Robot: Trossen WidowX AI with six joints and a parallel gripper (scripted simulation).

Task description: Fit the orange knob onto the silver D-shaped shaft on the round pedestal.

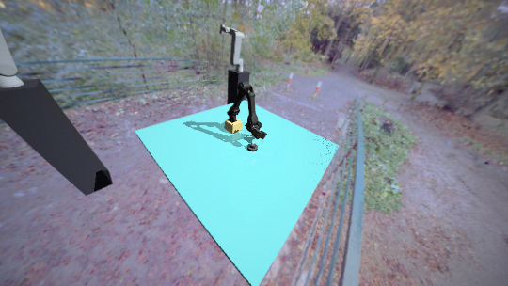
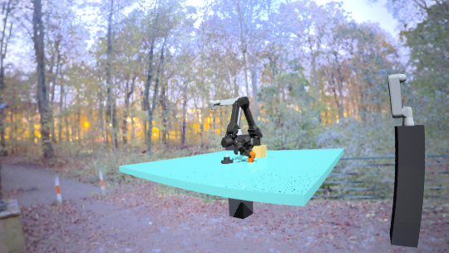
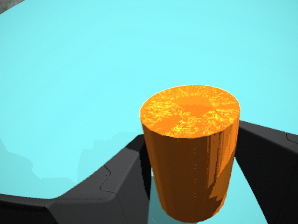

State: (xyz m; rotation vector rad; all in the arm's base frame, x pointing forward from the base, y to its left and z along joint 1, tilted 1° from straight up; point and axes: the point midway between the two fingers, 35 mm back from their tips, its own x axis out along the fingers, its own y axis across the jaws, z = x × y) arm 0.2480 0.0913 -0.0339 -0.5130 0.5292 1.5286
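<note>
Right now my gripper tip is 1 cm to the left of the orange knob and 1 cm below it. From my gripper tip the other things lie so: pedestal: 17 cm to the right, 7 cm ahead, 1 cm below.
</note>
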